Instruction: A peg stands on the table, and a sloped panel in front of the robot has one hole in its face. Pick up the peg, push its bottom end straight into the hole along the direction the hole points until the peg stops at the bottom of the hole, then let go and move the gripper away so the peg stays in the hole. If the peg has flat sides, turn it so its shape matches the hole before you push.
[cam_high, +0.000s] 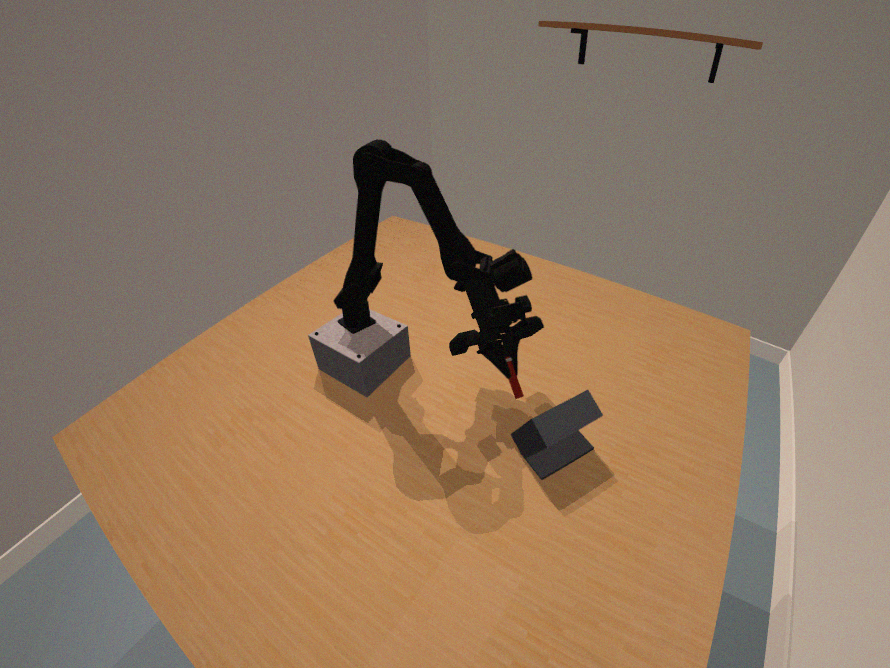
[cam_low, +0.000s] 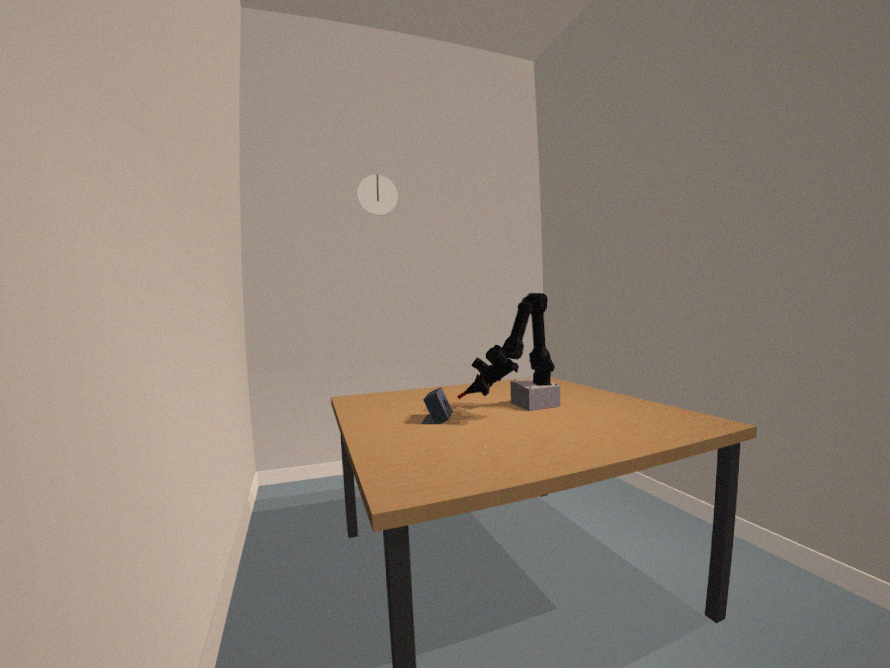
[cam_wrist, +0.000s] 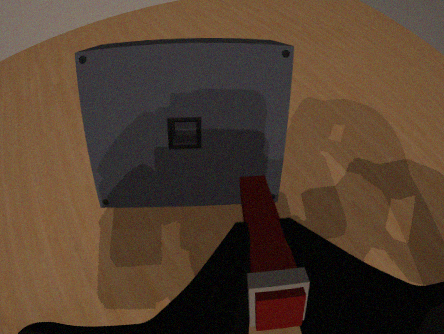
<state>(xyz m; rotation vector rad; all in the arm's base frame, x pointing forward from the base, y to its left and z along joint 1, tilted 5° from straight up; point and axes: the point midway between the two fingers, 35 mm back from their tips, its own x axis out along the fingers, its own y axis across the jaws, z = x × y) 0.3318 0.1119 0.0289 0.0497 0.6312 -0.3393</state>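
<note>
My gripper tip is now 11 cm short of the dark grey sloped panel and 5 cm above it. The rest, counted from my gripper tip: red square-sided peg: 1 cm behind, 1 cm to the left, 1 cm above.
</note>
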